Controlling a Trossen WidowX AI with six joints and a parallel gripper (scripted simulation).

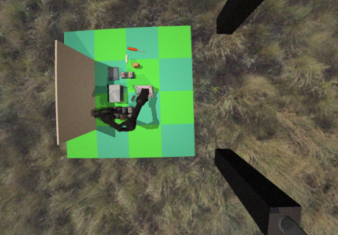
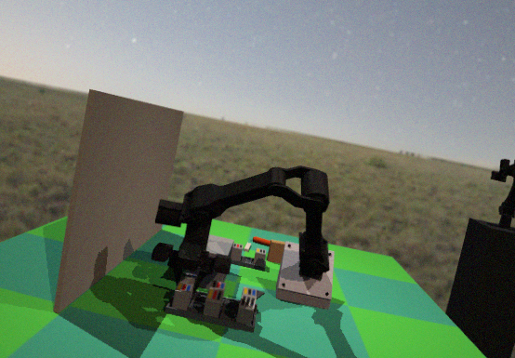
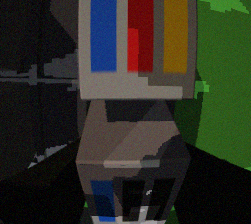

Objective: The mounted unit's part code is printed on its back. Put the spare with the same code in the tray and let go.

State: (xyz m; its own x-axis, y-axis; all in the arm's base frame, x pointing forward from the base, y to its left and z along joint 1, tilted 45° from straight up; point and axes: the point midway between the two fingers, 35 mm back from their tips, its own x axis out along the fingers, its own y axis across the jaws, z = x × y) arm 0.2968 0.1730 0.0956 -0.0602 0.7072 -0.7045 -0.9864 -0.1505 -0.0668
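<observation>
My gripper tip is now 4 cm short of the dark grey tray, 36 cm to the left of it and 1 cm above it. The rest, counted from my gripper tip: mounted unit (2 cm behind, 15 cm to the right, 3 cm above); then brown wall (23 cm ahead, 14 cm to the right, 21 cm above); then orange-brown cardboard box (19 cm behind, 44 cm to the right, 2 cm above).
</observation>
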